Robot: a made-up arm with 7 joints.
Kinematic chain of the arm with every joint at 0, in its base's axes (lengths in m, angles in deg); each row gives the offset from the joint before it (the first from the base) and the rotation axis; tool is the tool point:
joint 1: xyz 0 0 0.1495 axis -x
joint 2: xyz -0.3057 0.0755 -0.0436 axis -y
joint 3: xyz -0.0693 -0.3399 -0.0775 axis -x
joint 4: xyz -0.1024 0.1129 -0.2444 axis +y
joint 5: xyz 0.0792 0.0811 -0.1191 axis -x
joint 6: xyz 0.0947 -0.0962 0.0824 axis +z
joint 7: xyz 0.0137 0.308 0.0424 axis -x
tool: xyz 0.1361 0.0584 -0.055
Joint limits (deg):
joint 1: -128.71..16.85
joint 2: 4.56..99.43
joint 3: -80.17..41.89
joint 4: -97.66..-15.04
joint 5: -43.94..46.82
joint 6: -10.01..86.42
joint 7: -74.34..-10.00
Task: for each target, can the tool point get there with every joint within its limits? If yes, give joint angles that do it. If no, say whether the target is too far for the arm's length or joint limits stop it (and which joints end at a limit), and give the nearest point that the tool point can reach.
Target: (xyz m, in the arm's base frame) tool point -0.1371 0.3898 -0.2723
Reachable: yes | joints -44.10 49.05 10.24 -48.83 -14.59 73.84 -29.28
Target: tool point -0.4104 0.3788 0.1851
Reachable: yes | joints -58.56 24.22 -9.04 -83.99 -10.41 39.07 -27.57
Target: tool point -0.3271 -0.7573 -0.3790
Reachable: no: joint limits stop it (at a limit: joint 1, joint 3, joint 5, joint 6) | nearest point -0.3232 -0.6008 -0.2969 | short by 0.177 m
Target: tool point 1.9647 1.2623 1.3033
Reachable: no: too far | nearest point 0.3061 0.4907 0.3236 | short by 2.075 m
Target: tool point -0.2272 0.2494 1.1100
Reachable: no: joint limits stop it (at a limit: joint 1, joint 4, joint 5) | nearest point -0.2534 0.2532 0.7045 | short by 0.406 m
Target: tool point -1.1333 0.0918 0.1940
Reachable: no: joint limits stop it (at a limit: joint 1, joint 3, joint 4) | nearest point -0.7769 0.1220 0.1179 | short by 0.366 m
